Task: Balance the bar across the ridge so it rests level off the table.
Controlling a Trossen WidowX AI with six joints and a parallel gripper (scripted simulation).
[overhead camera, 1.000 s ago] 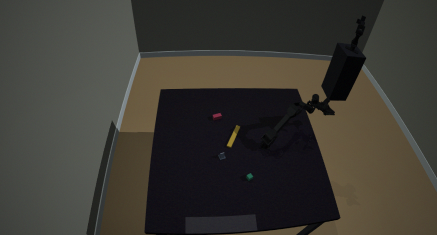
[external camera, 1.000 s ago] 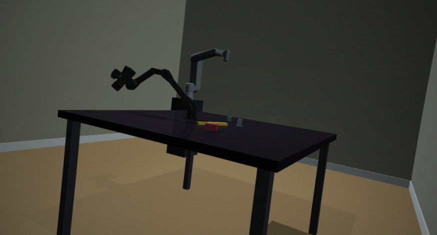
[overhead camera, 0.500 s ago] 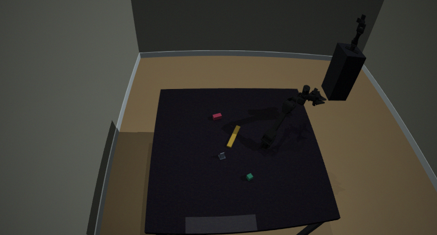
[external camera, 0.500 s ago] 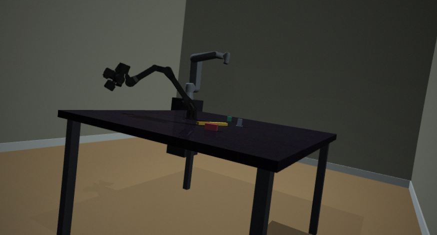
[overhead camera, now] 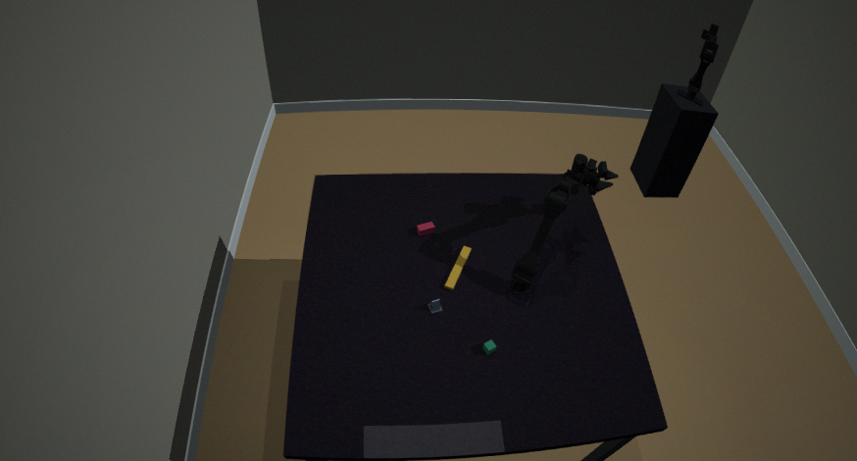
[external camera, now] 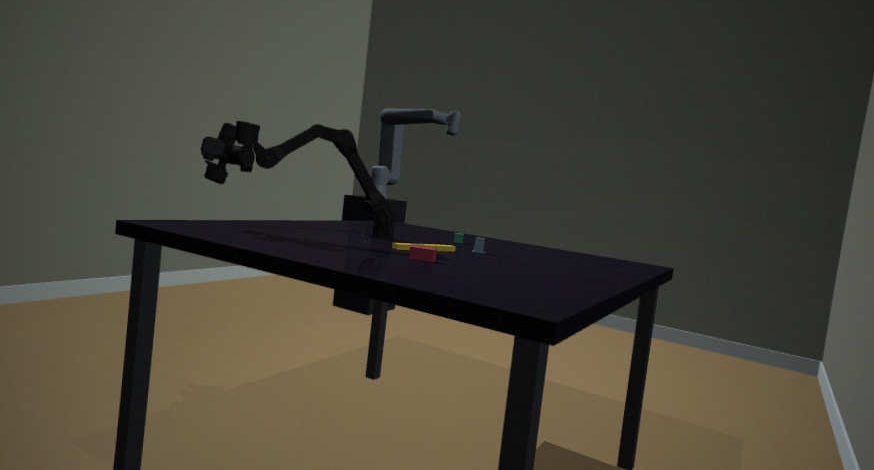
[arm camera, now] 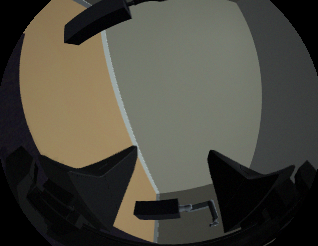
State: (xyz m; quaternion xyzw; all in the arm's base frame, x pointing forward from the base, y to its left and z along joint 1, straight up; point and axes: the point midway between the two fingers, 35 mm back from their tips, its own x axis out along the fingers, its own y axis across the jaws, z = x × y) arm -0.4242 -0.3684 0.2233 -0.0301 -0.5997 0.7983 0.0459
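Now: gripper tip 690 mm short of the yellow bar, 270 mm to the right of it and 220 mm above it. From my gripper tip the other things lie so: green cube 630 mm to the left, 620 mm ahead, 210 mm below; red block 810 mm ahead, 210 mm below, 70 mm to the left.
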